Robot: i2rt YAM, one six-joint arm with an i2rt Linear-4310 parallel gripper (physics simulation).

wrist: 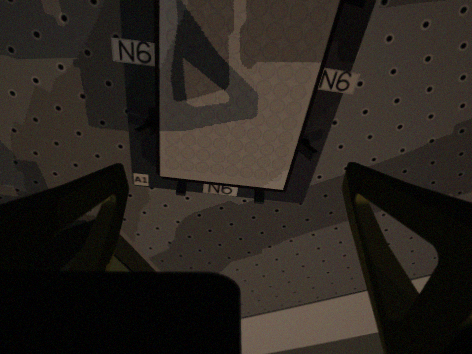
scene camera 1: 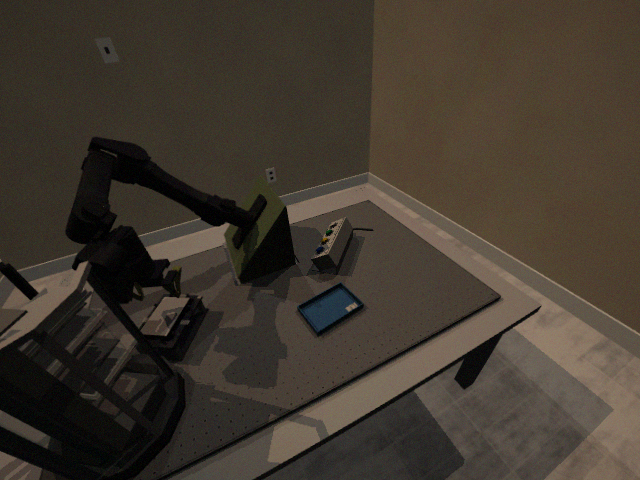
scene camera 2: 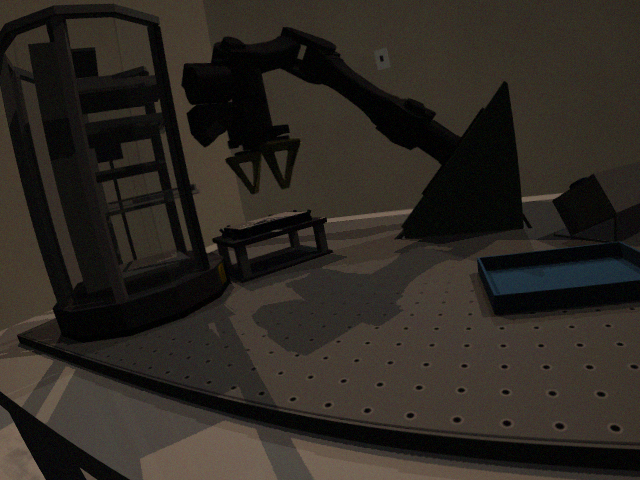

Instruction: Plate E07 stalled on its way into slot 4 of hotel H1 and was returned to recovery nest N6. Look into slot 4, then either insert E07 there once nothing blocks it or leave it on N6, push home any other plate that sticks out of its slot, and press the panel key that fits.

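Frame: origin at the arm's base, x right, y ahead, z up, level; metres.
Where they show: gripper, fingertip midpoint: (wrist: 235, 175) (scene camera 1: 161, 297) (scene camera 2: 269, 191); arm's base, origin of the base link: (scene camera 1: 250, 222) (scene camera 2: 456, 154).
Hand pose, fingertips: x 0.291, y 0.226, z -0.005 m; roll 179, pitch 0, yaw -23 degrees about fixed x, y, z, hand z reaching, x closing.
Note:
Each offset is from my fingertips to the top centre of the thing. "spot": to the spot under its first point.
Plate E07 @(dx +0.008, dy +0.017, dz -0.045 m) (scene camera 1: 164, 316) (scene camera 2: 266, 222) (wrist: 280, 155) lies on recovery nest N6 @(dx +0.008, dy +0.017, dz -0.044 m) (scene camera 2: 242, 260) (wrist: 142, 155), its pale, round-welled top facing up. My gripper (scene camera 1: 157, 295) (scene camera 2: 269, 189) (wrist: 235, 175) is open and empty, pointing down above the plate, with clear height between. Hotel H1 (scene camera 1: 129, 315) (scene camera 2: 149, 316) stands beside the nest as a dark open frame with several levels. One thin, glassy plate @(spot: dx +0.034, dy +0.138, dz +0.027 m) (scene camera 2: 192, 189) sticks out past its front post. Slot numbers are unreadable, so I cannot tell which is slot 4 or what it holds. The key panel @(dx -0.532, dy -0.067, dz -0.036 m) (scene camera 1: 336, 253) (scene camera 2: 586, 206) shows blue, yellow and green keys.
A blue tray @(dx -0.403, dy +0.151, dz -0.102 m) (scene camera 1: 317, 331) (scene camera 2: 568, 301) lies on the perforated board. The arm is mounted on a tall wedge (scene camera 1: 273, 253) (scene camera 2: 470, 196) between the nest and the panel. A cable @(spot: dx -0.696, dy -0.127, dz -0.116 m) (scene camera 1: 363, 229) runs behind the panel. The hotel's dark posts stand close to the wrist.

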